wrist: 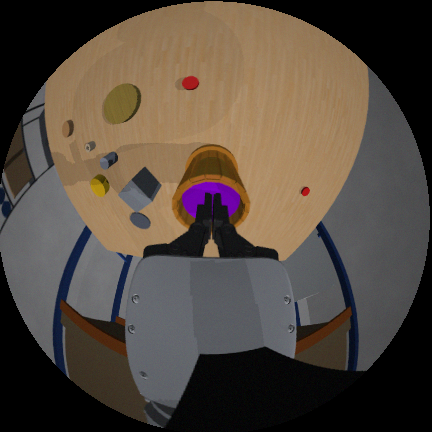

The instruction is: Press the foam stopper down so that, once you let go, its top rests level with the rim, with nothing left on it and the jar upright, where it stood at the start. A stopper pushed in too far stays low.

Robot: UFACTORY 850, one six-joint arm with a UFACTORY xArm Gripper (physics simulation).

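An orange-brown jar [212, 162] stands upright on the table at the middle of the wrist view. The foam stopper [192, 199] shows as a purple disc inside the jar's mouth, with the jar's inner wall visible around it. My gripper [211, 203] is shut with nothing between its fingers. The fingertips are over the middle of the stopper and appear to be at its top; whether they touch it cannot be told. The fingers hide part of the stopper and of the near rim.
On the wooden table [280, 110], a grey block [137, 192], grey disc [140, 220], yellow piece [100, 185], grey cylinder [108, 160] and olive disc [121, 104] lie left. A red disc [190, 83] is beyond the jar, a small red piece [305, 191] right.
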